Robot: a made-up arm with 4 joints.
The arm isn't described. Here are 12 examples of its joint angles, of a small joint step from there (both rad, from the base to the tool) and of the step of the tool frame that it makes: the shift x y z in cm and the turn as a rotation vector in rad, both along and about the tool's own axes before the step.
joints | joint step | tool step
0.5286 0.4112 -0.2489 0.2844 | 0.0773 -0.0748 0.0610 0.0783 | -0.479 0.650 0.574 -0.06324 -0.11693 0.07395
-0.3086 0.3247 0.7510 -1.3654 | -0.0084 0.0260 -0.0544 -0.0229 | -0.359 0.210 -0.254 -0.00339 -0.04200 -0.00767
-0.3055 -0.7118 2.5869 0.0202 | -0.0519 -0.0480 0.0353 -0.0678 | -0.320 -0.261 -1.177 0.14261 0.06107 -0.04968
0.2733 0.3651 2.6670 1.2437 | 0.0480 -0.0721 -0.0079 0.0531 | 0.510 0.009 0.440 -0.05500 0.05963 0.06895
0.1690 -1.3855 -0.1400 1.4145 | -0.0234 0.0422 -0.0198 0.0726 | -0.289 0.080 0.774 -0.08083 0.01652 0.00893
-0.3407 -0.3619 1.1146 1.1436 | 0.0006 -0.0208 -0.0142 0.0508 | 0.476 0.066 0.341 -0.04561 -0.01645 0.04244
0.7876 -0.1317 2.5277 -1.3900 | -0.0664 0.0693 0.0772 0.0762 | 1.165 -0.352 0.176 0.01918 0.07448 0.11622
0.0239 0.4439 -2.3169 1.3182 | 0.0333 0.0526 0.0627 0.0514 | 0.213 -0.205 -0.569 0.02113 -0.01658 0.03667
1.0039 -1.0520 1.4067 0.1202 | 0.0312 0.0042 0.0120 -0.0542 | -0.103 0.048 -0.434 0.03381 0.02460 -0.03599
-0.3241 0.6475 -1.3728 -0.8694 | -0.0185 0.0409 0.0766 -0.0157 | 0.701 -0.620 -0.291 0.08272 0.07269 -0.01864
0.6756 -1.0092 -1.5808 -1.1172 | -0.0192 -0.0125 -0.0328 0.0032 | -0.184 -0.110 -0.089 -0.01084 -0.02254 0.00079
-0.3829 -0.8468 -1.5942 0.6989 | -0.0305 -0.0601 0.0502 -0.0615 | -1.487 -0.132 -1.377 0.10829 -0.02601 -0.08302
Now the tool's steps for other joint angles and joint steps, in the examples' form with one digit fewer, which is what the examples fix.
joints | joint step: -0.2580 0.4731 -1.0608 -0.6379 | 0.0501 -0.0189 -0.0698 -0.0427
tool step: -1.29 1.00 0.08 -0.0480 -0.0556 -0.0272
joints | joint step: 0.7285 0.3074 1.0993 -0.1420 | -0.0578 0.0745 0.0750 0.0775
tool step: -0.58 -1.01 -0.38 0.0546 -0.0881 -0.0338
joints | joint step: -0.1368 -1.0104 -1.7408 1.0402 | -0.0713 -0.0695 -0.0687 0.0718
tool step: -1.20 0.80 0.94 -0.1056 -0.0081 -0.0343
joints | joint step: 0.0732 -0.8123 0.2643 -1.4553 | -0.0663 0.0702 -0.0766 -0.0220
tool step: -0.74 -0.38 0.00 0.0536 -0.0641 0.0166
